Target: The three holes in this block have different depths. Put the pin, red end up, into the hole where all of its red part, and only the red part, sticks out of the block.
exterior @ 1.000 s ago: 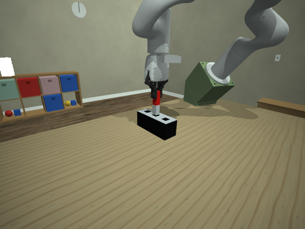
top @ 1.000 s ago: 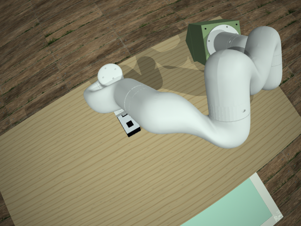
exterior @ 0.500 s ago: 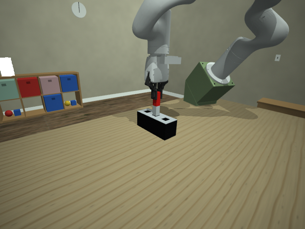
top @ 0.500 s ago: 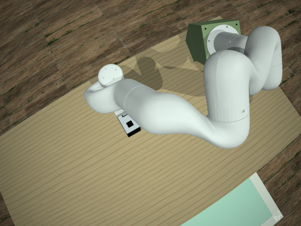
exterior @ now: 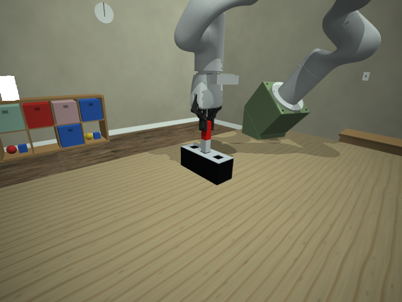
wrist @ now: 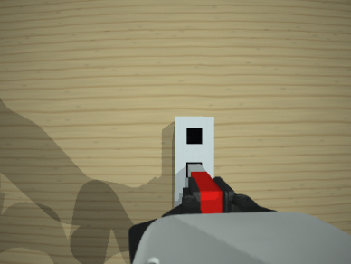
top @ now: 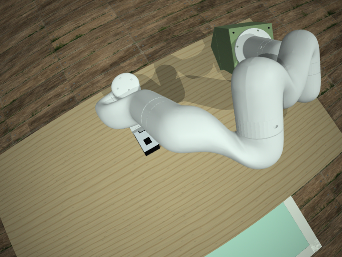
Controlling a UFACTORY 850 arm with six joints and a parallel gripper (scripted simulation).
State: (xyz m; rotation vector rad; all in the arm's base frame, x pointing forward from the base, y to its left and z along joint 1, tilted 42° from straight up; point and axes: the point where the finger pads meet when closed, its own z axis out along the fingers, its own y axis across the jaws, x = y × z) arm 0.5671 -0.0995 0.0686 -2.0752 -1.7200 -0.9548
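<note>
The pin is 20 mm below my hand. The rest, counted from my hand: block 130 mm below.
</note>
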